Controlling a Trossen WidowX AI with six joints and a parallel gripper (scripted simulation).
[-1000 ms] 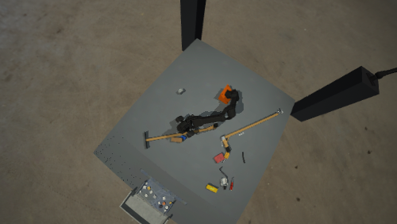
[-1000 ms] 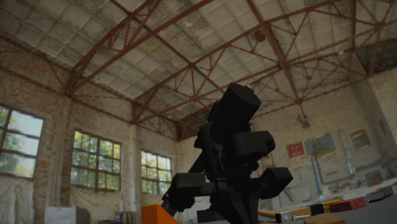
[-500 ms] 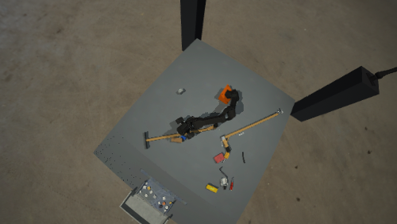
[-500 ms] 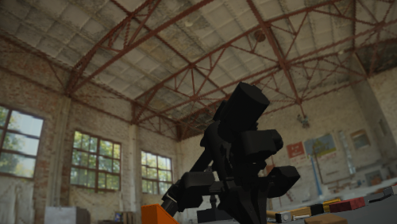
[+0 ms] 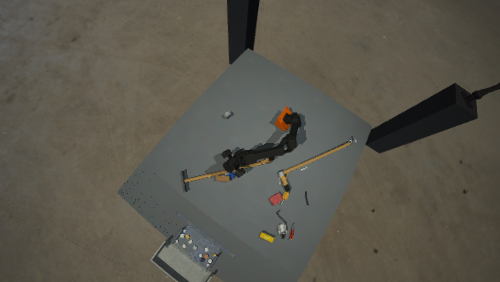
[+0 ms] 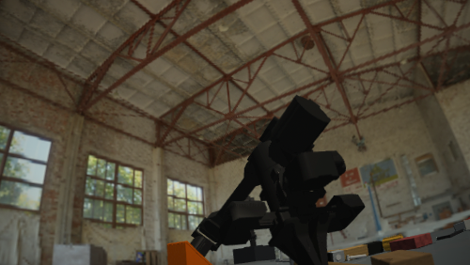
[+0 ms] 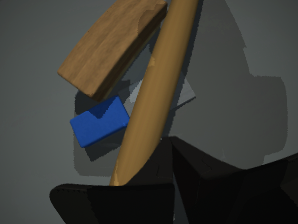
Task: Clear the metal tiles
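Right now the long scraper is 2 cm ahead of my gripper tip and 5 cm above it. The rest, counted from my gripper tip: red block (2 cm ahead, 37 cm to the left); wooden block (8 cm ahead); blue block (3 cm ahead, 1 cm to the left, 1 cm below).
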